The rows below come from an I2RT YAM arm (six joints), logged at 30 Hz.
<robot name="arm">
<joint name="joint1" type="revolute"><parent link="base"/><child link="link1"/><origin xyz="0 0 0.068" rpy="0 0 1.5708"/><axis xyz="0 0 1"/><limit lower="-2.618" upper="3.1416"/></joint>
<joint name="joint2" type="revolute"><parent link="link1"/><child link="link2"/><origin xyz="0.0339 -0.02 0.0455" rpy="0 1.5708 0"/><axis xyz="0 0 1"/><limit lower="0" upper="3.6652"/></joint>
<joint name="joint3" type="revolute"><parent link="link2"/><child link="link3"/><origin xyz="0 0.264 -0.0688" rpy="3.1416 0 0"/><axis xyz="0 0 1"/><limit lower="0" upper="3.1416"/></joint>
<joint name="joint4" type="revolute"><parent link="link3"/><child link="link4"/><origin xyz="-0.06 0.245 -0.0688"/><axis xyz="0 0 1"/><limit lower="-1.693" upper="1.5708"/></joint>
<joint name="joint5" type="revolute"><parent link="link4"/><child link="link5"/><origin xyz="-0.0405 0.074 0.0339" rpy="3.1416 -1.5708 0"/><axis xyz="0 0 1"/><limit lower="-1.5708" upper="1.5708"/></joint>
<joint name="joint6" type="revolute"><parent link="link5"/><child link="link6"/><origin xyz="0 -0.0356 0.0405" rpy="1.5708 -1.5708 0"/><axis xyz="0 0 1"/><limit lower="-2.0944" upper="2.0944"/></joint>
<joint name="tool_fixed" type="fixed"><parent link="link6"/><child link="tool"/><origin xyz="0 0 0"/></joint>
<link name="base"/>
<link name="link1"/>
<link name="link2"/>
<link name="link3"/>
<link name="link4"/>
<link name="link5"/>
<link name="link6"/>
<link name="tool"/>
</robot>
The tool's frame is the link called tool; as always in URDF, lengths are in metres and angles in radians.
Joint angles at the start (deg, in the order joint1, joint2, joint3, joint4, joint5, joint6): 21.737 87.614 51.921 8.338 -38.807 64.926
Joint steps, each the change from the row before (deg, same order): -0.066 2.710 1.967 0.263 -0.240 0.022; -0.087 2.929 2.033 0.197 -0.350 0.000; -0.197 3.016 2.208 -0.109 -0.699 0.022; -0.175 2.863 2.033 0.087 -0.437 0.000; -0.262 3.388 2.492 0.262 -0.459 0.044; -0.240 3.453 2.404 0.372 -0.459 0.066; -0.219 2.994 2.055 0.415 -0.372 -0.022; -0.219 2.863 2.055 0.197 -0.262 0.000; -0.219 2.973 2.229 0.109 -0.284 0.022; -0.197 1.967 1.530 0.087 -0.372 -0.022; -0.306 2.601 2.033 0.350 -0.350 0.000; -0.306 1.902 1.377 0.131 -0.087 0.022; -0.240 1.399 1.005 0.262 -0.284 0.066; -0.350 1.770 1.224 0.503 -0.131 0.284; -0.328 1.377 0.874 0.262 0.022 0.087
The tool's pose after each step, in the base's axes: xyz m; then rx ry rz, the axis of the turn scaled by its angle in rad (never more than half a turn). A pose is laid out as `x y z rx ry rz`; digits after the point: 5 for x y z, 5 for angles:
0.31152 0.14792 0.23279 0.39267 2.32830 1.55052
0.32213 0.15173 0.22772 0.39869 2.34099 1.55197
0.33311 0.15508 0.22203 0.40586 2.35810 1.55756
0.34352 0.15814 0.21589 0.41337 2.37096 1.55974
0.35620 0.16138 0.20854 0.42202 2.38132 1.56265
0.36856 0.16454 0.19957 0.43143 2.39256 1.56576
0.37908 0.16701 0.19107 0.43766 2.40074 1.56776
0.38905 0.16914 0.18250 0.44698 2.40976 1.56758
0.39930 0.17129 0.17335 0.45694 2.41926 1.56788
0.40616 0.17237 0.16732 0.46065 2.42467 1.57117
0.41548 0.17335 0.15928 0.46552 2.42670 1.57420
0.42202 0.17313 0.15233 0.47650 2.43023 1.57177
0.42680 0.17289 0.14731 0.48121 2.43133 1.57504
0.43298 0.17208 0.14073 0.49361 2.42954 1.57675
0.43754 0.17077 0.13486 0.50573 2.42984 1.57347

